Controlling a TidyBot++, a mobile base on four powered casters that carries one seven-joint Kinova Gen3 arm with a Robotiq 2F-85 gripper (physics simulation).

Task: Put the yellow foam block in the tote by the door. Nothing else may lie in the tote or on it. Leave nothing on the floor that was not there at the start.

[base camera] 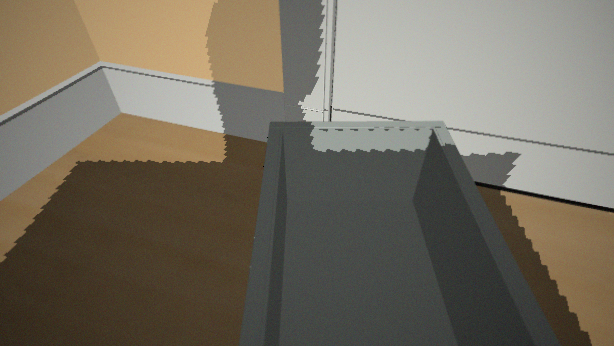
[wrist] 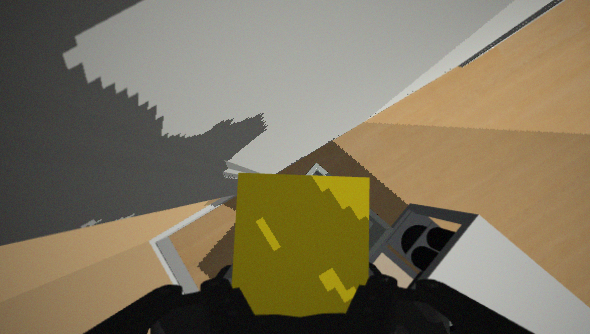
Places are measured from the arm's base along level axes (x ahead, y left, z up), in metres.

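Pixels of known places: gripper, fingertip midpoint: (wrist: 298, 271).
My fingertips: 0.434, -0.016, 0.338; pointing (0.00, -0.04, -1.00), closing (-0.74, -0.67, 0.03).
Observation:
For each thing: its top centre in the pictures, then the offset to it from my fingertips, as dx, dy, dz. Level surfaces: height alone.
- yellow foam block at its top centre: (wrist: 302, 281) +0.007, -0.008, +0.047
- grey tote at its top centre: (base camera: 374, 220) (wrist: 333, 221) -0.133, -0.037, -0.615
- wooden floor at its surface level: dz -0.735
My gripper (wrist: 298, 271) is shut on the yellow foam block (wrist: 300, 235), which shows large at the lower middle of the wrist view and is held up off the floor. The grey tote (base camera: 350, 175) (wrist: 378, 231) stands on the floor. In the base view it is seen close from above, its far rim near the white door (base camera: 475, 60). The part of its inside that shows holds no object; its near end is cut off by the frame. In the wrist view the block hides most of the tote. The gripper does not show in the base view.
A white baseboard (base camera: 165, 95) (wrist: 172, 267) and tan walls (base camera: 150, 35) meet in a corner left of the tote. The robot's white base top (wrist: 500, 275) shows at the lower right. Shadow covers the wooden floor (base camera: 150, 250) around the tote.

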